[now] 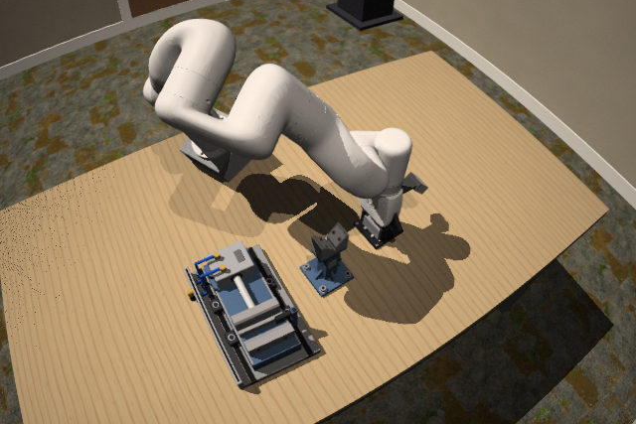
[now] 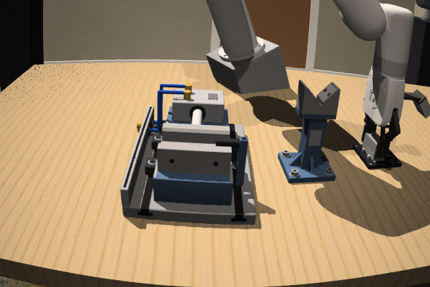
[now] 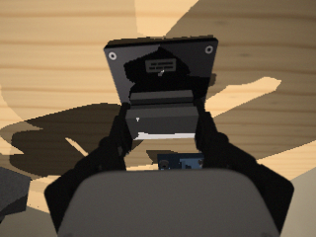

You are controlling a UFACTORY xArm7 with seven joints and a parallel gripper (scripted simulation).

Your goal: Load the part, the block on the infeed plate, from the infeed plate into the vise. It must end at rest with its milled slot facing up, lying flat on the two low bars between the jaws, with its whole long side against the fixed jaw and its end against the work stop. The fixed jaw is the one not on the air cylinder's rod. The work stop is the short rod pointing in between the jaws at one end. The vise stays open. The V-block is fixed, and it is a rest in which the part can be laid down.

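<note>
The part is 1 cm to the left of my hand and 1 cm below it. From my hand the other things lie so: blue base 17 cm to the right, 3 cm below, 3 cm ahead; then blue stand 17 cm to the right, 3 cm ahead, 2 cm above; then black infeed plate 3 cm below, 1 cm to the left.
</note>
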